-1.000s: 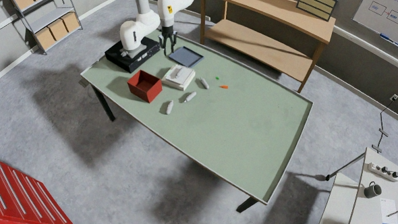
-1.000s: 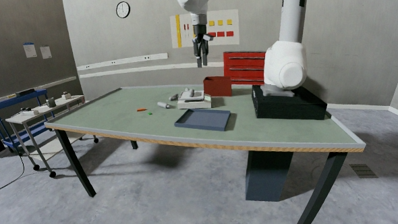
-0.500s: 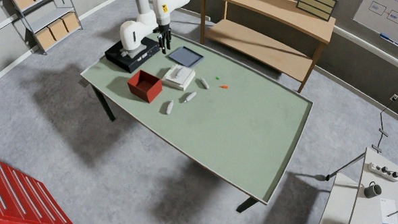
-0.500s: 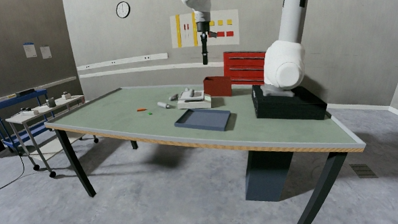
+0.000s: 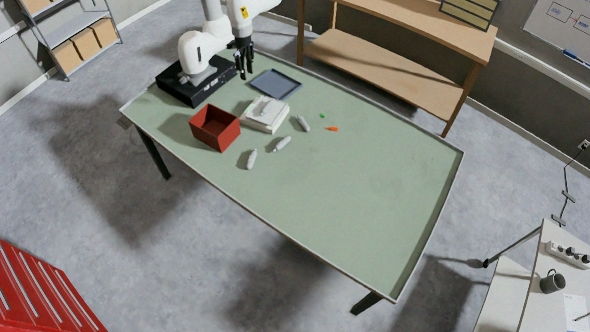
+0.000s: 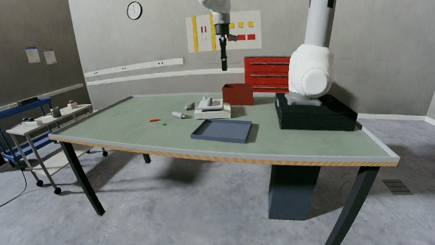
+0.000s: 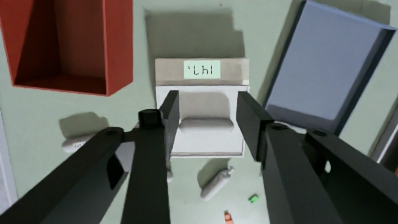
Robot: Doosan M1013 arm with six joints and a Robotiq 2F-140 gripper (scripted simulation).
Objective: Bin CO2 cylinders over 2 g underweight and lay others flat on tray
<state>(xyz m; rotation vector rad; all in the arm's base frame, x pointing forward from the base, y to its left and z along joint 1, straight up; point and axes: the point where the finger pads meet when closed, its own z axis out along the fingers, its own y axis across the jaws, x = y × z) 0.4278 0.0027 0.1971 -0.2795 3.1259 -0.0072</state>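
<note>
The scale plate is 10 cm ahead of my hand, 2 cm to the left of it and 23 cm below it. Also, from my hand: red scrap bin 4 cm behind, 22 cm to the right, 25 cm below; white scale 9 cm ahead, 2 cm to the left, 25 cm below; dark tray 3 cm behind, 25 cm to the left, 28 cm below.
</note>
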